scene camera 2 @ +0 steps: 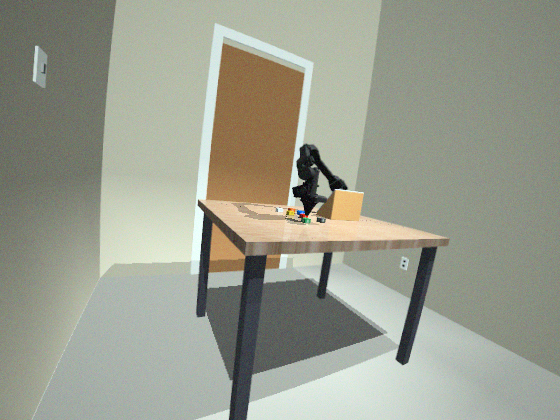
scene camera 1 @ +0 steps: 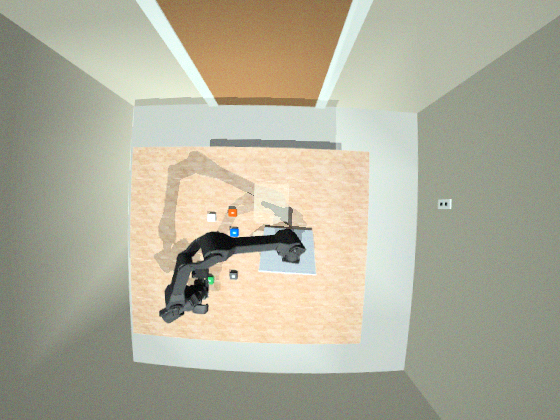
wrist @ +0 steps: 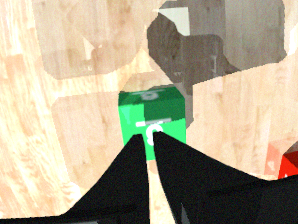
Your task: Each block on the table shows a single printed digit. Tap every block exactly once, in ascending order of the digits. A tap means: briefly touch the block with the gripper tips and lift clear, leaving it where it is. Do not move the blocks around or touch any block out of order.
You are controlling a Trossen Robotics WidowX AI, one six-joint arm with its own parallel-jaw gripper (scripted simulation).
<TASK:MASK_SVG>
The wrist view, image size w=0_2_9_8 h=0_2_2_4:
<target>my gripper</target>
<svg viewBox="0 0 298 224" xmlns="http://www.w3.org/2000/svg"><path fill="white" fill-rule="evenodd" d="M144 135L142 133L133 133L130 136L130 139L126 141L118 155L114 157L112 165L102 173L102 176L94 183L92 188L85 192L84 196L69 208L68 212L64 212L61 216L56 214L56 216L0 218L0 224L150 224L150 185ZM152 132L158 176L160 176L162 190L164 190L166 202L168 202L170 212L172 212L176 224L298 224L298 173L277 180L261 179L261 177L255 177L250 175L250 173L241 172L237 168L222 164L221 161L197 151L197 149L190 147L188 144L182 143L181 140L169 135L169 133L164 131Z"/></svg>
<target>green block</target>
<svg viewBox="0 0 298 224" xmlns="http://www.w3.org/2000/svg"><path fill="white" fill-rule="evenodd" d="M177 87L120 93L118 95L117 107L118 115L120 115L122 141L124 141L125 145L133 133L142 133L145 140L146 160L148 161L156 160L153 149L153 131L164 131L186 144L185 97L182 96Z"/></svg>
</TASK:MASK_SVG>
